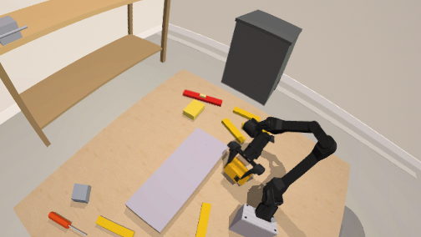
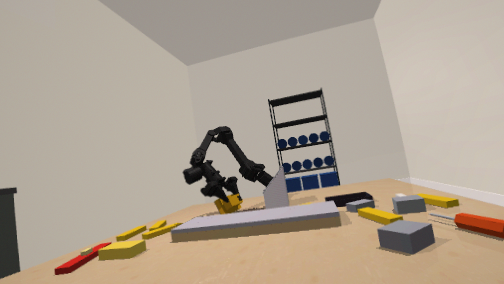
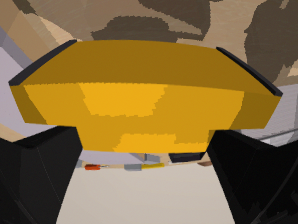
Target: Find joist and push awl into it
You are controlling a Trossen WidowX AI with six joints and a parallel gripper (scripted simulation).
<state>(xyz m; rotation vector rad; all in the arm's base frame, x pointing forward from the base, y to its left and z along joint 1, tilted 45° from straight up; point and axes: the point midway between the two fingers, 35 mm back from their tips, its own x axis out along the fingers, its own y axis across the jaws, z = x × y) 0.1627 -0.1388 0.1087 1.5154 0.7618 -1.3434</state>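
The yellow stud finder is 20 mm behind my gripper tip and 10 mm below it. Round my gripper tip: awl: 40 mm behind, 100 mm to the right, 70 mm below; yellow pad: 320 mm ahead, 300 mm to the right, 60 mm below; dark tray: 20 mm ahead, 450 mm to the left, 60 mm below.
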